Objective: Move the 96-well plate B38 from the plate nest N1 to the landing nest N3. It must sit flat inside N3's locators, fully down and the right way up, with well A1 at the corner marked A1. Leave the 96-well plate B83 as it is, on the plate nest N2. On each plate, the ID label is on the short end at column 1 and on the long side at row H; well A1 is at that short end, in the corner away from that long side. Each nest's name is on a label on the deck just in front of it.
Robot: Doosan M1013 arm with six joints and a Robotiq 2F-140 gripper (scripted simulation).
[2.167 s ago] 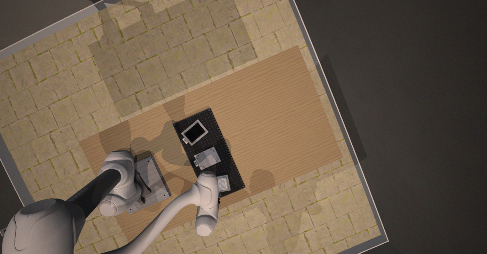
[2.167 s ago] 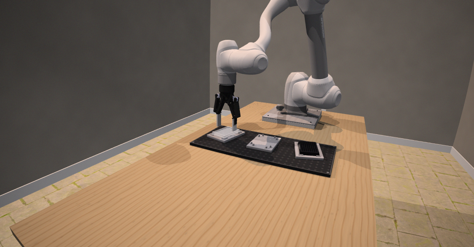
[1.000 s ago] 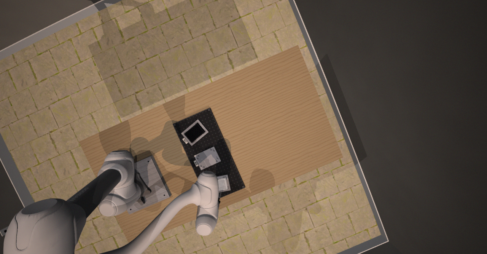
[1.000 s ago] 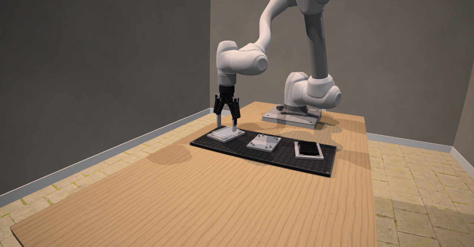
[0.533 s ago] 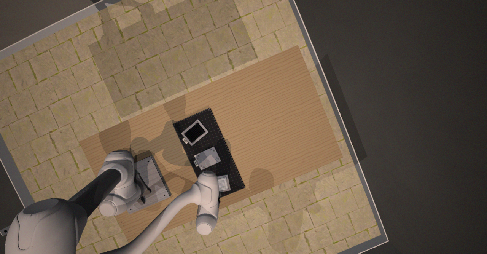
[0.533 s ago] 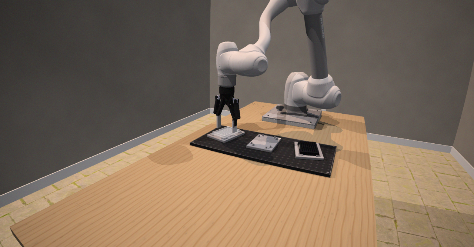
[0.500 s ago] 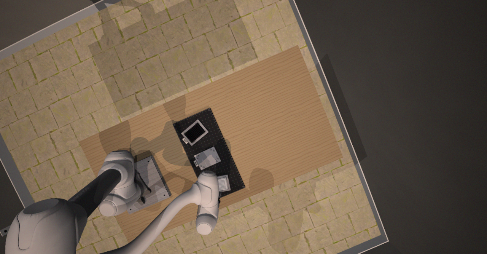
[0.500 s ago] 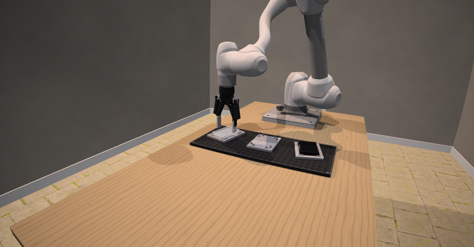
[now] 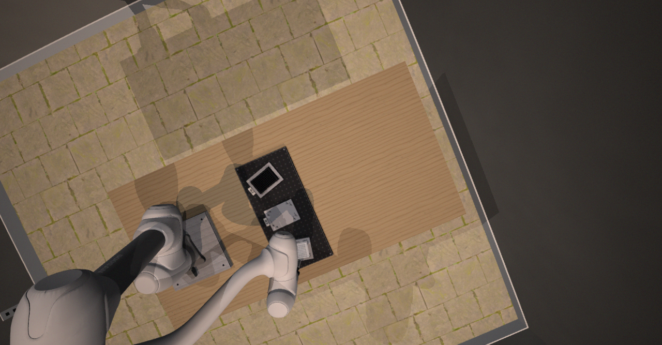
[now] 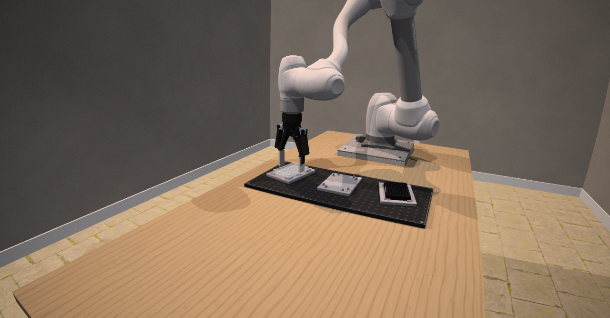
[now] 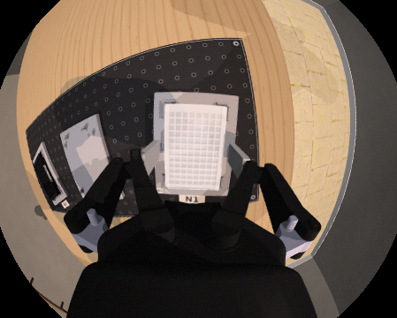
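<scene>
The white 96-well plate B38 lies 30 mm below my hand. The rest, counted from my hand: landing nest N3: 40 mm ahead, 210 mm to the left, 40 mm below; N1 label: 90 mm behind, 40 mm to the left, 50 mm below; plate nest N1: 40 mm below.
</scene>
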